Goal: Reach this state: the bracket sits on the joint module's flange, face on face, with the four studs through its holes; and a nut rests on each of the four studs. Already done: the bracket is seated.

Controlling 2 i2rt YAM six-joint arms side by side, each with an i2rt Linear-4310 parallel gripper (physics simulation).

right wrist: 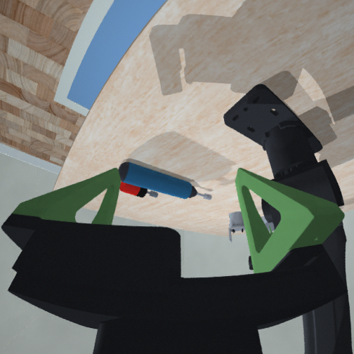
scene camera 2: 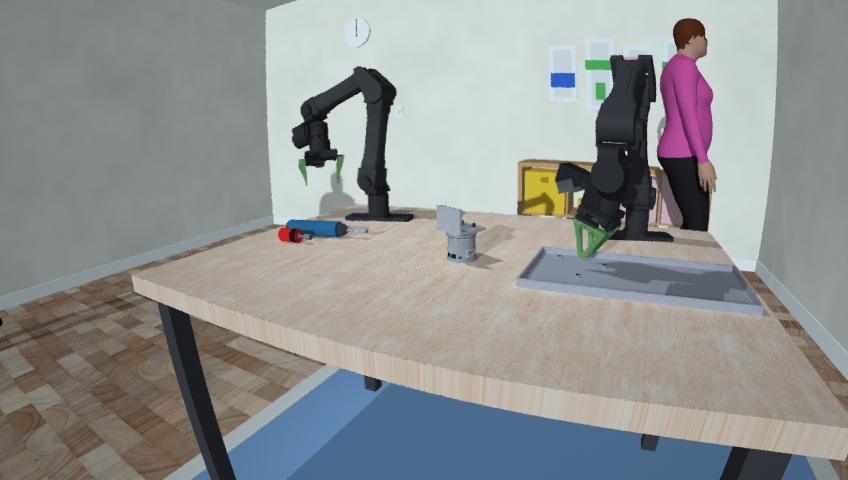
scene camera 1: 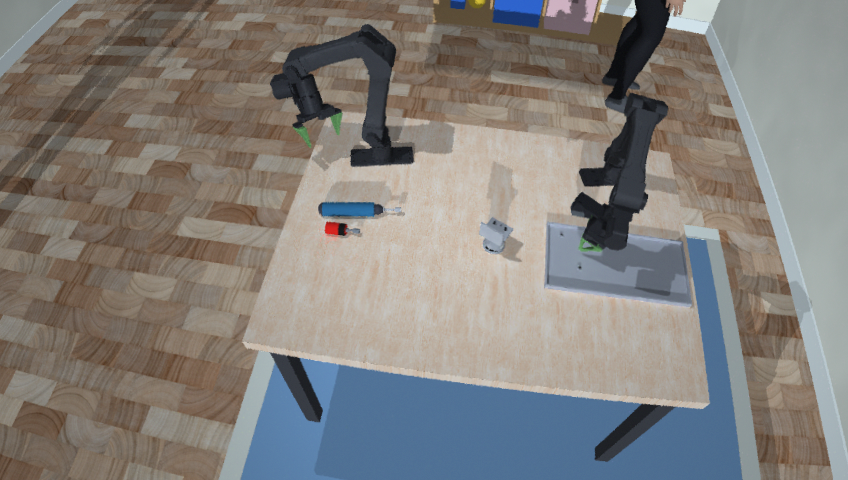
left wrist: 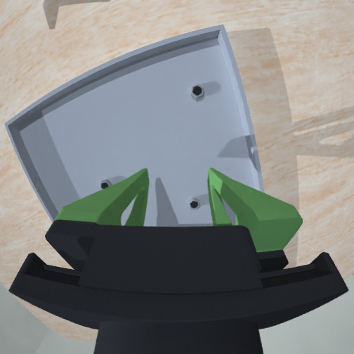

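Seen in the pictures: left gripper, between the fingertips: (scene camera 2: 585, 255) (scene camera 1: 582, 243); right gripper, between the fingertips: (scene camera 2: 322, 183) (scene camera 1: 324, 141); left arm's base, origin of its link: (scene camera 2: 635, 237) (scene camera 1: 609, 177); right arm's base, origin of its link: (scene camera 2: 379, 218) (scene camera 1: 381, 157).
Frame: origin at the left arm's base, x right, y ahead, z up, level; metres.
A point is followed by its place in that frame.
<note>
The grey bracket (scene camera 1: 495, 230) {x 0.444, y 0.265, z 0.110 m} (scene camera 2: 449, 219) {x 0.449, y 0.264, z 0.087 m} sits on top of the upright joint module (scene camera 1: 493, 246) {x 0.439, y 0.261, z 0.032 m} (scene camera 2: 461, 247) {x 0.426, y 0.262, z 0.032 m}. Small dark spots show on its base; I cannot tell bare studs from nuts there. Three loose nuts lie apart in the grey tray (scene camera 1: 562, 279) {x 0.260, y 0.368, z 0.004 m} (left wrist: 125, 115): a far nut (left wrist: 197, 92), a near nut (left wrist: 194, 203) and a left nut (left wrist: 105, 185), partly behind a finger. My left gripper (left wrist: 177, 174) (scene camera 2: 583, 255) {x 0.179, y 0.270, z 0.026 m} is partly open and empty, low over the tray's left part. My right gripper (scene camera 1: 323, 139) {x 0.897, y -0.112, z 0.112 m} (scene camera 2: 322, 182) {x 0.897, y -0.112, z 0.112 m} (right wrist: 177, 174) is wide open and empty, raised at the table's back left corner.
A blue cylindrical tool (scene camera 1: 348, 209) {x 0.833, y 0.099, z 0.035 m} (scene camera 2: 315, 228) {x 0.819, y 0.107, z 0.025 m} (right wrist: 159, 181) and a shorter red tool (scene camera 1: 335, 228) {x 0.871, y 0.161, z 0.031 m} (scene camera 2: 290, 234) {x 0.859, y 0.170, z 0.023 m} (right wrist: 132, 189) lie side by side on the left of the table (scene camera 1: 416, 297) {x 0.662, y 0.385, z 0.000 m}. A person (scene camera 2: 687, 113) stands behind the left arm.
</note>
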